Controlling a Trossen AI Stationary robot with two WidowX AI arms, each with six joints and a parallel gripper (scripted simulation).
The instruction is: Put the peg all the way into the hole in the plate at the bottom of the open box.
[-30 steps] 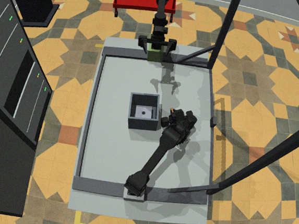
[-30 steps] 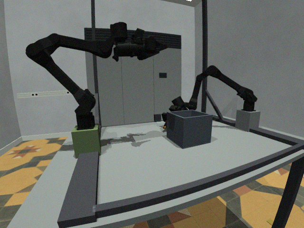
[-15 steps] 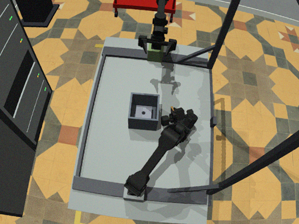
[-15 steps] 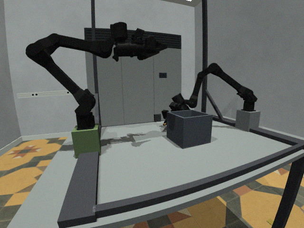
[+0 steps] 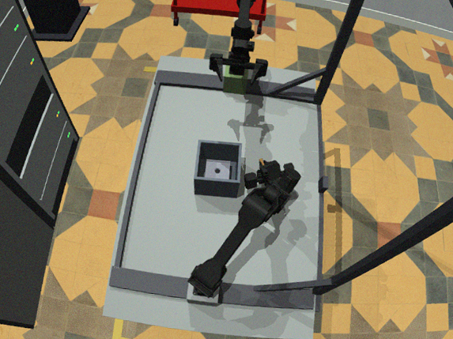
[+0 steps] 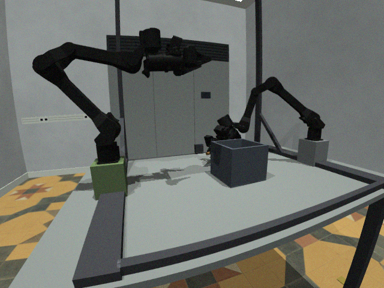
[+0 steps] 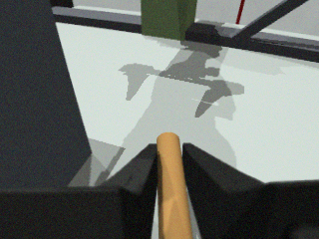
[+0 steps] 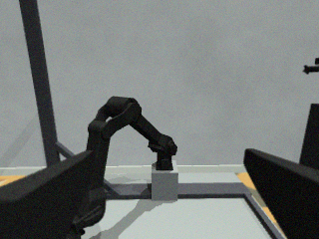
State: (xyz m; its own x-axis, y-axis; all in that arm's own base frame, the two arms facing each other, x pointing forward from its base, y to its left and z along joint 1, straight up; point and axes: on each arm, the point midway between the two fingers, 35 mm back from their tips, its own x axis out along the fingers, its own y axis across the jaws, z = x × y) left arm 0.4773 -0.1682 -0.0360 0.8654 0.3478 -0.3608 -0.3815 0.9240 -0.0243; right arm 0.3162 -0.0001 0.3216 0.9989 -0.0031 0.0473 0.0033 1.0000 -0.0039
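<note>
Right now the peg is 20 mm below my left hand. Round my left hand: light plate (170 mm ahead, 30 mm to the left, 40 mm below).
</note>
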